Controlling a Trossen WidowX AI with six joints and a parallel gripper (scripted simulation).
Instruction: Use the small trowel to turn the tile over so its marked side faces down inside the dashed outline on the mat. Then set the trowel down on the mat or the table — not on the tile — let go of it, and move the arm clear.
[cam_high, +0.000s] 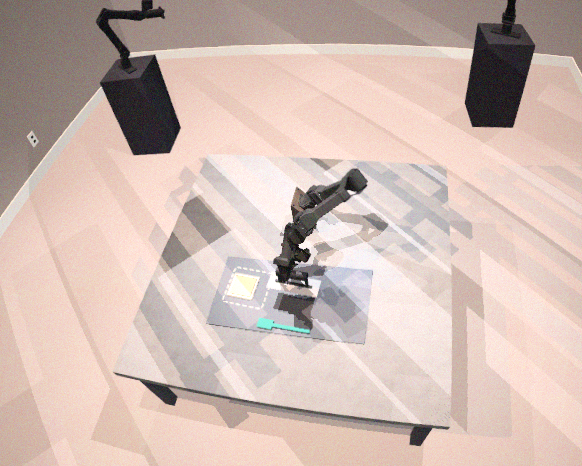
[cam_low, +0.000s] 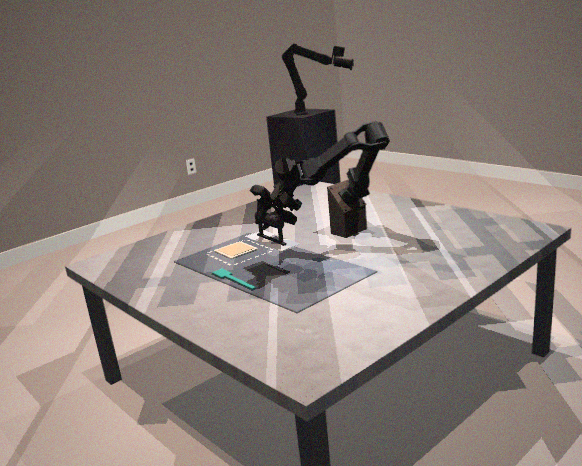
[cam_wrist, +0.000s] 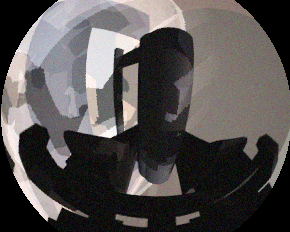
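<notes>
Now: the grey mat 16 cm below my gripper tip and 2 cm behind it. Round my gripper tip: teal trowel 14 cm below, 12 cm ahead, 3 cm to the right; tile 20 cm to the right, 14 cm below, 6 cm behind.
</notes>
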